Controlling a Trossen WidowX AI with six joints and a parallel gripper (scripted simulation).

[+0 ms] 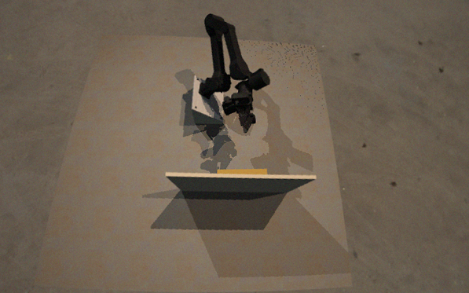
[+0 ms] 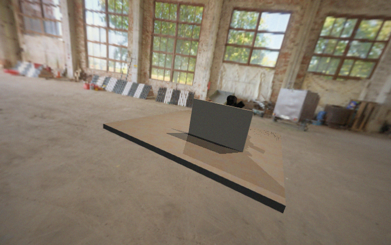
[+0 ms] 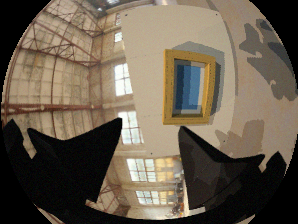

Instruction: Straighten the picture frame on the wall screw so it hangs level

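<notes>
The picture frame is 17 cm ahead of my gripper tip, 8 cm below it and 2 cm to the left of it. The rest, counted from my gripper tip: wall panel 18 cm ahead, 9 cm below.
</notes>
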